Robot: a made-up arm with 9 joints. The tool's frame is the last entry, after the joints. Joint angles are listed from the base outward. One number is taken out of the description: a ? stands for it. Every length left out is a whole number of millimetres.
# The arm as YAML. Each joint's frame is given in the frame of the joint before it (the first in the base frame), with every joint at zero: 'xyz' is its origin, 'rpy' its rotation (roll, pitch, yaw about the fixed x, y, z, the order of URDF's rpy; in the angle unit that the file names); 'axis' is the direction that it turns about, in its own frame. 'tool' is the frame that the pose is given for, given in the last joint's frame.
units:
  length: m
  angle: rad
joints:
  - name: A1
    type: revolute
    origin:
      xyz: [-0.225, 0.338, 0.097]
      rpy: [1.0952, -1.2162, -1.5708]
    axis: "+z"
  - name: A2
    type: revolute
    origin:
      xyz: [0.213, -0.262, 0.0]
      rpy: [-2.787, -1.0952, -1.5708]
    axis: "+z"
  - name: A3
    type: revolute
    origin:
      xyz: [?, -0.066, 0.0]
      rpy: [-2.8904, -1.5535, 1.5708]
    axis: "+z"
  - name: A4
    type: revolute
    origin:
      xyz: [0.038, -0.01, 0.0]
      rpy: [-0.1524, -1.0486, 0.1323]
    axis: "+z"
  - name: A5
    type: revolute
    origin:
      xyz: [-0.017, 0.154, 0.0]
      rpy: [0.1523, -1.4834, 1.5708]
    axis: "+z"
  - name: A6
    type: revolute
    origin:
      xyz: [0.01, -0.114, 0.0]
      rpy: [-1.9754, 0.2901, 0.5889]
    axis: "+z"
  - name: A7
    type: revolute
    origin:
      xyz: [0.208, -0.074, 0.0]
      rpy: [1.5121, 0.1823, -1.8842]
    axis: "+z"
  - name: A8
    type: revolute
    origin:
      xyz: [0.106, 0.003, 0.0]
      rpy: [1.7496, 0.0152, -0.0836]
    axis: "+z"
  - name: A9
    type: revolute
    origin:
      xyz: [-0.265, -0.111, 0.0]
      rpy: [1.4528, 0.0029, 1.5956]
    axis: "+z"
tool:
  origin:
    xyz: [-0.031, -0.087, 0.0]
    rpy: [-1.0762, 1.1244, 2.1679]
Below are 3 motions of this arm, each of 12 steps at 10 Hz.
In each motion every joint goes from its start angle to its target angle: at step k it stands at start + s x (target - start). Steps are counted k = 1, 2, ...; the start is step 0. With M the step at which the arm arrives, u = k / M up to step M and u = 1 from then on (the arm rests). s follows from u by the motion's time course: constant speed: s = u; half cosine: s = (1 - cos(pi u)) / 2; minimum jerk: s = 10 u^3 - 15 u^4 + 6 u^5.
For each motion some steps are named. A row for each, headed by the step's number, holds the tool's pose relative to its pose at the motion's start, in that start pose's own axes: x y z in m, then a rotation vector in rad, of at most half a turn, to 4 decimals.
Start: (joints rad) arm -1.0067 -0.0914 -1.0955 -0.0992 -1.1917 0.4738 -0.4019 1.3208 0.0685
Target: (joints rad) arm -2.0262 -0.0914 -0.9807 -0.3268 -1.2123 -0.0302 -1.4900 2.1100 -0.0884
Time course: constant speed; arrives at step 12
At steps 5, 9, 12:
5: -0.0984 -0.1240 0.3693 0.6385 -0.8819 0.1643
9: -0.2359 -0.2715 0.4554 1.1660 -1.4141 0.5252
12: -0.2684 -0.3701 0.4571 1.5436 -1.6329 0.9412

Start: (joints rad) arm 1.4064 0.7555 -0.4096 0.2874 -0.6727 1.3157 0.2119 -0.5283 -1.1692
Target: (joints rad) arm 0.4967 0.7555 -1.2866 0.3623 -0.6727 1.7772 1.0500 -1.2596 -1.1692
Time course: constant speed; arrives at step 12
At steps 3, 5, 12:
3: 0.0505 -0.0610 0.0957 0.1489 0.1068 -0.3556
5: 0.0591 -0.1168 0.1364 0.2330 0.2069 -0.5773
12: -0.0653 -0.3201 0.1619 0.3857 0.6316 -1.2675

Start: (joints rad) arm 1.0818 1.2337 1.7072 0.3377 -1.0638 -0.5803 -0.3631 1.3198 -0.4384
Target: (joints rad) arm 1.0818 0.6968 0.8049 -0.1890 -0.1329 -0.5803 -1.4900 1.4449 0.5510
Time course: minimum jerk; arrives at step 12
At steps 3, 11, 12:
3: 0.0021 0.0082 -0.0049 -0.0682 0.0000 0.0589
11: 0.1075 -0.2136 -0.1607 -0.2450 0.3570 -0.1195
12: 0.1071 -0.2164 -0.1620 -0.2438 0.3596 -0.1242

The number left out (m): -0.072
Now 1 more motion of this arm.
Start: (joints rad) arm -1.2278 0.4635 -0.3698 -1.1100 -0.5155 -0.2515 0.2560 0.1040 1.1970
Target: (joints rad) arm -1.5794 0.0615 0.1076 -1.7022 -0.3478 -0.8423 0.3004 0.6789 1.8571
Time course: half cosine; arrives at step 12
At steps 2, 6, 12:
2: 0.0022 -0.0252 0.0004 -0.0650 -0.0195 -0.0993
6: -0.0395 -0.1617 0.0134 -0.5382 -0.0129 -0.6899
12: -0.1604 -0.2221 0.0623 -1.1344 0.2614 -1.2226

